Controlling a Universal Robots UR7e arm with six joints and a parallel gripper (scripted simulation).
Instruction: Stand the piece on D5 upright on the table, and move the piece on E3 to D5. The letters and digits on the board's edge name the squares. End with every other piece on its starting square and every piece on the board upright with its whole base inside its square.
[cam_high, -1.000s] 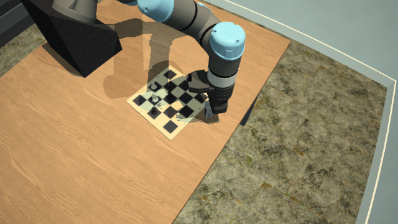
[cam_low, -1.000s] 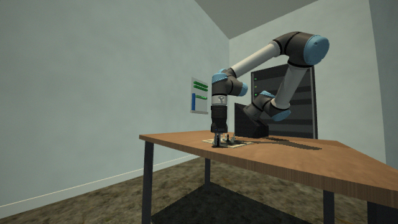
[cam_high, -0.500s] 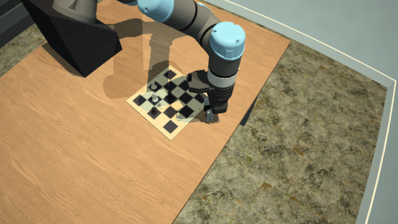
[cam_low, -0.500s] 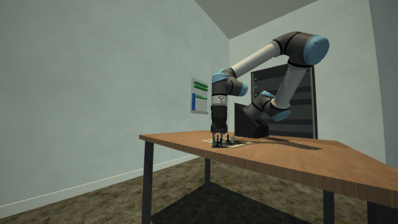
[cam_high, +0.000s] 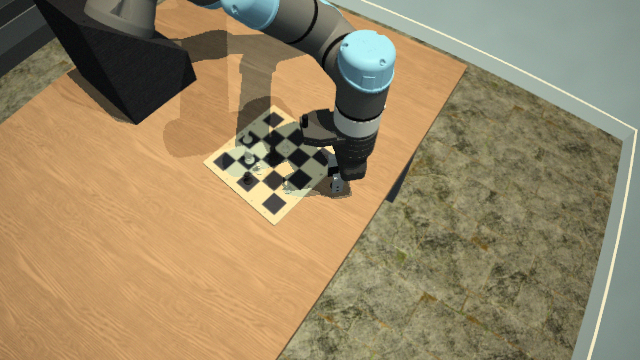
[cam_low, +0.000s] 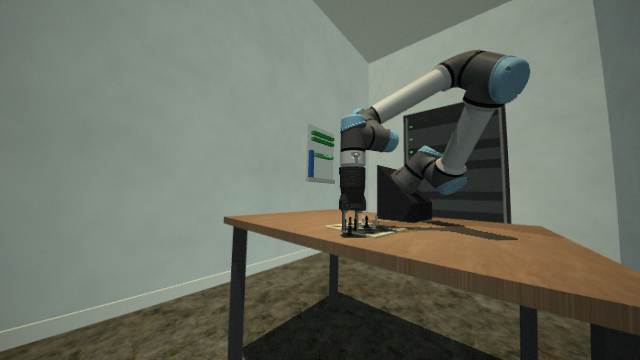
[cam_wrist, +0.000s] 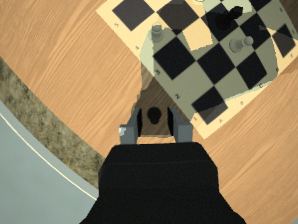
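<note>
The chessboard lies 14 cm behind my hand, 3 cm below it and 2 cm to the right of it.
</note>
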